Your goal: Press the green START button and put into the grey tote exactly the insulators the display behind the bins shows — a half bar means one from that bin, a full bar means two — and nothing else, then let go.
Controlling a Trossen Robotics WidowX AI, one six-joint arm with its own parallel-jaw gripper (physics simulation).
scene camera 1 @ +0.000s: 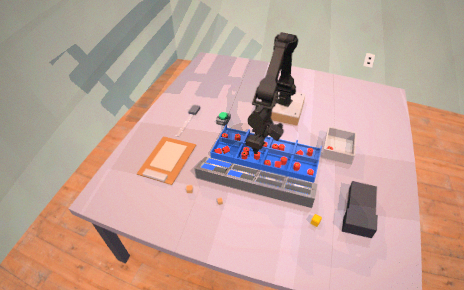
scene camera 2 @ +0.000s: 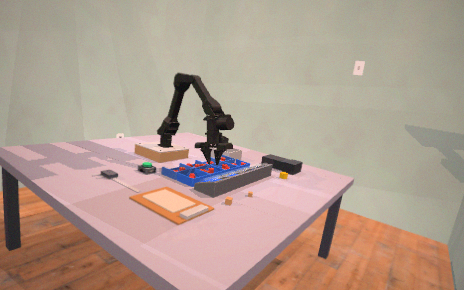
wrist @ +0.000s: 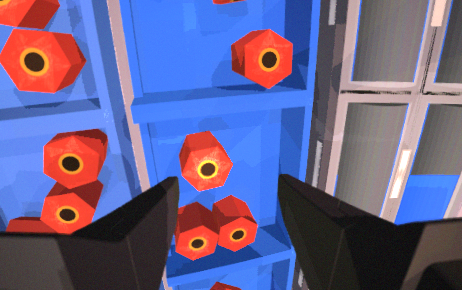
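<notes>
The green START button [scene camera 1: 223, 116] [scene camera 2: 147, 164] stands left of the blue bin tray [scene camera 1: 292, 171] [wrist: 220, 105], which holds red insulators. My gripper [scene camera 1: 255, 149] [scene camera 2: 214, 163] [wrist: 228, 184] is partly open and empty, pointing down over a front-row bin. In the wrist view, that bin holds three insulators, one [wrist: 200, 150] apart and two [wrist: 196, 232] [wrist: 234, 225] side by side; the fingertips are on either side of the bin's middle. The display [scene camera 1: 255, 186] [scene camera 2: 235, 181] shows blue fill in its two leftmost windows; exact bar lengths are unclear. The grey tote [scene camera 1: 340, 156] holds a red insulator [scene camera 1: 330, 148].
An orange-framed board [scene camera 1: 142, 170] [scene camera 2: 145, 202] and a small dark device [scene camera 1: 194, 109] [scene camera 2: 109, 174] lie at the left. Two orange cubes [scene camera 1: 189, 189] [scene camera 1: 219, 201] and a yellow cube [scene camera 1: 316, 220] [scene camera 2: 283, 175] lie beyond the display. A black box [scene camera 1: 361, 205] [scene camera 2: 282, 164] stands at the right.
</notes>
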